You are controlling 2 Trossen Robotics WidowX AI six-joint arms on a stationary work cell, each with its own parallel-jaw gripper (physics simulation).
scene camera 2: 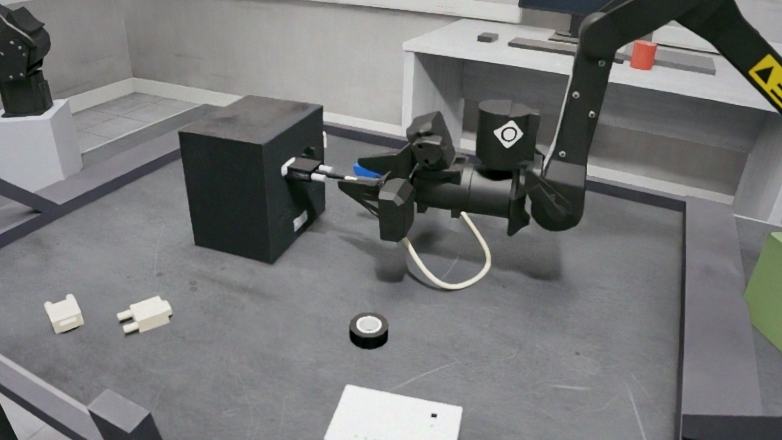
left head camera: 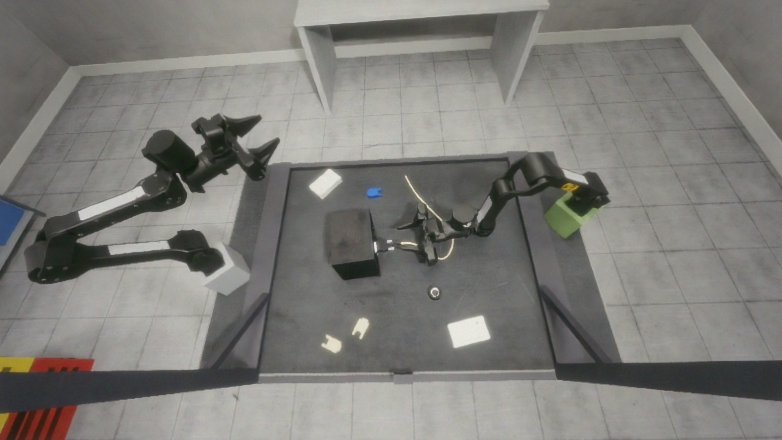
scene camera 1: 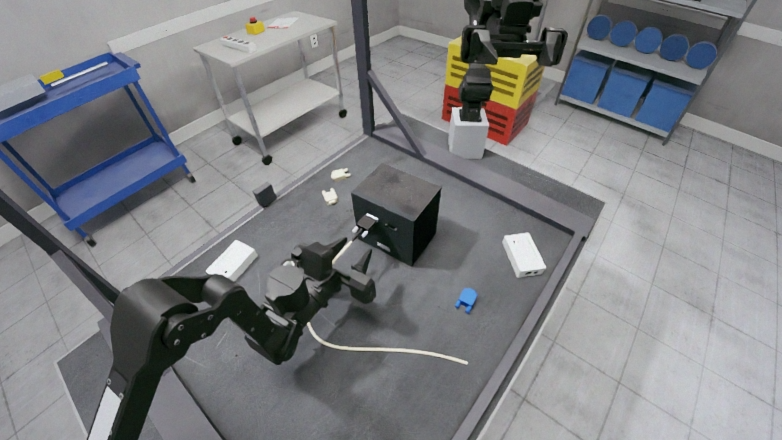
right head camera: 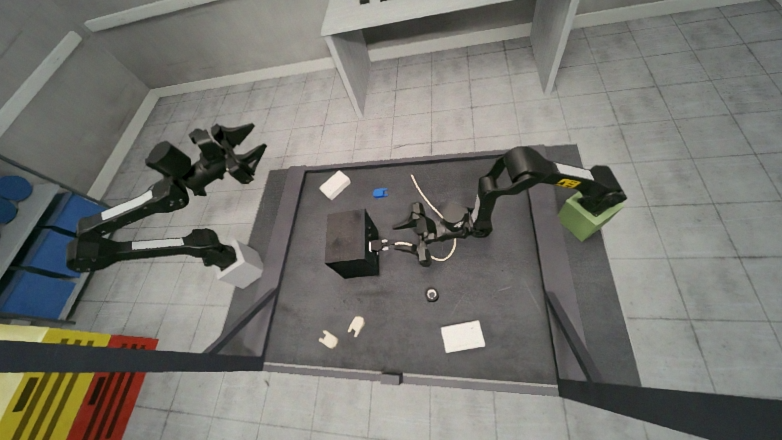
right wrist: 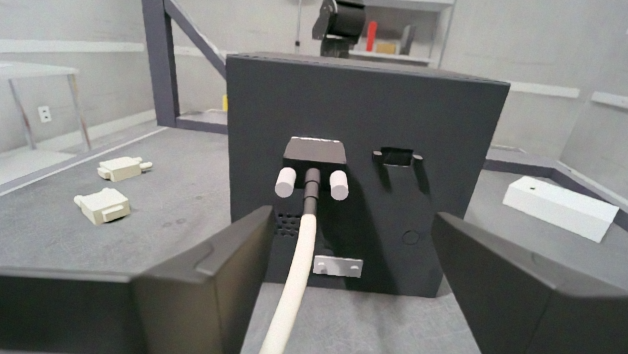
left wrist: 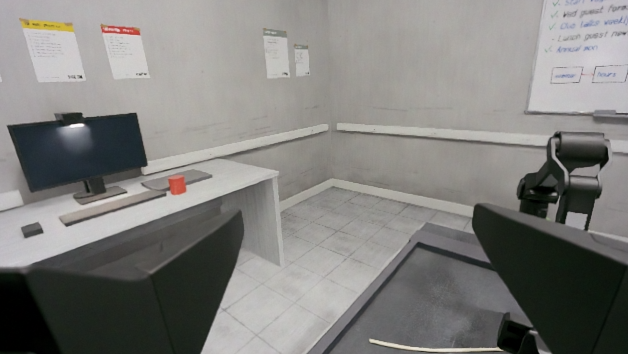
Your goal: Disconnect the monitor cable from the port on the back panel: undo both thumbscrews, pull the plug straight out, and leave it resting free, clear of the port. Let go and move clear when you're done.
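Pixels of known places: left gripper, fingertip midpoint: [left head camera: 270,127] [scene camera 1: 524,62] [right head camera: 259,134] [left wrist: 356,217]; right gripper, fingertip midpoint: [scene camera 2: 348,172] [left head camera: 398,238] [scene camera 1: 358,244] [right head camera: 393,238] [right wrist: 353,219]; left arm's base at its link origin: [scene camera 2: 28,110] [left head camera: 212,262] [scene camera 1: 470,116] [right head camera: 227,258]; right arm's base at its link origin: [left head camera: 579,204] [right head camera: 595,202].
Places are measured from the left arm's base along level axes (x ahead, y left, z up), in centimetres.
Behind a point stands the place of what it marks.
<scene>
The black plug [left head camera: 383,246] @[x 43.0, y -28.4, z -0.2 cm] [right head camera: 376,245] @[x 42.9, y -27.9, z -0.3 cm] [scene camera 1: 366,221] @[x 42.7, y -27.7, z -0.3 cm] [scene camera 2: 303,168] @[x 42.7, y -29.0, z -0.3 cm] [right wrist: 314,150] @[x 43.0, y -27.9, z -0.3 cm] sits level at the port on the back panel [right wrist: 425,110] @[x 44.1, y -21.3, z 2.0 cm] of the black box [left head camera: 349,235] @[x 36.7, y -21.0, z 4.0 cm] [scene camera 2: 229,191] @[x 33.6, y -28.5, z -3.0 cm]. Its two white thumbscrews stick out toward the right wrist camera, the left one [right wrist: 285,182] @[x 45.2, y -30.5, z -0.8 cm] and the right one [right wrist: 339,185] @[x 46.2, y -28.3, z -0.7 cm]. The cream cable [scene camera 1: 382,349] @[x 66.6, y -23.4, z -11.8 cm] [scene camera 2: 486,257] @[x 65.8, y -34.4, z -12.0 cm] [right wrist: 300,260] @[x 49.6, y -31.9, z -1.1 cm] runs back from the plug. My right gripper [left head camera: 397,235] @[x 48.3, y -28.9, z -1.2 cm] [right head camera: 394,236] @[x 48.3, y -28.9, z -1.2 cm] [scene camera 2: 349,172] @[x 48.3, y -28.9, z -1.2 cm] [right wrist: 353,219] @[x 48.3, y -28.9, z -1.2 cm] is open behind the plug, with the cable passing between its fingers. My left gripper [left head camera: 269,128] @[x 35.2, y 0.0, z 31.7 cm] [right head camera: 259,135] @[x 35.2, y 0.0, z 31.7 cm] [left wrist: 356,217] @[x 35.2, y 0.0, z 31.7 cm] is open and empty, high at the upper left.
A second port [right wrist: 397,156] @[x 43.5, y -22.1, z -1.0 cm] is right of the plug. A blue connector [left head camera: 374,192] @[x 55.1, y -5.7, z -10.7 cm], two cream connectors [left head camera: 330,343] @[x 14.3, y -38.8, z -10.7 cm] [left head camera: 360,328] @[x 23.7, y -40.9, z -10.7 cm], a tape roll [left head camera: 434,292] @[x 47.9, y -45.7, z -11.5 cm] and two white boxes [left head camera: 325,183] @[x 43.1, y 8.7, z -9.6 cm] [left head camera: 468,331] @[x 47.6, y -61.1, z -9.6 cm] lie on the mat. Frame posts rise beside the work area.
</scene>
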